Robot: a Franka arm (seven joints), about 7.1 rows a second.
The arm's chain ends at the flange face. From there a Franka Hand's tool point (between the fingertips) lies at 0.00 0.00 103.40 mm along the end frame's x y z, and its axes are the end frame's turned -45 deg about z.
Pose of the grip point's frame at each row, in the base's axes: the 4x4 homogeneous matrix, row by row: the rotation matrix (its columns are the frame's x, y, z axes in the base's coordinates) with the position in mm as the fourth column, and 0 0 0 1 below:
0.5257 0.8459 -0.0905 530.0; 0.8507 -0.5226 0.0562 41.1; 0.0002 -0.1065 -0.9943 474.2; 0 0 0 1
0.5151 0.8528 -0.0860 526.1; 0.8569 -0.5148 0.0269 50.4; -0.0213 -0.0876 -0.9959 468.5; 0 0 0 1
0.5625 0.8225 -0.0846 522.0; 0.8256 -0.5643 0.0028 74.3; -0.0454 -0.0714 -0.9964 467.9; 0 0 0 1
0.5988 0.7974 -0.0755 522.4; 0.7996 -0.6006 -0.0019 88.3; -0.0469 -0.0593 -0.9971 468.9; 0 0 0 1
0.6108 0.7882 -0.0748 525.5; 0.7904 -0.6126 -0.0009 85.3; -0.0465 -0.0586 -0.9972 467.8; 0 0 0 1
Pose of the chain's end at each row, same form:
0.9699 0.2264 -0.0905 539.4; 0.2320 -0.9711 0.0562 35.3; -0.0752 -0.0754 -0.9943 577.0; 0 0 0 1
0.9673 0.2388 -0.0860 535.0; 0.2419 -0.9699 0.0269 47.6; -0.0770 -0.0469 -0.9959 571.5; 0 0 0 1
0.9793 0.1838 -0.0846 530.7; 0.1848 -0.9828 0.0028 74.0; -0.0826 -0.0184 -0.9964 570.9; 0 0 0 1
0.9873 0.1404 -0.0755 530.2; 0.1407 -0.9901 -0.0019 88.5; -0.0751 -0.0088 -0.9971 572.0; 0 0 0 1
0.9892 0.1254 -0.0748 533.2; 0.1257 -0.9921 -0.0009 85.4; -0.0743 -0.0086 -0.9972 570.9; 0 0 0 1

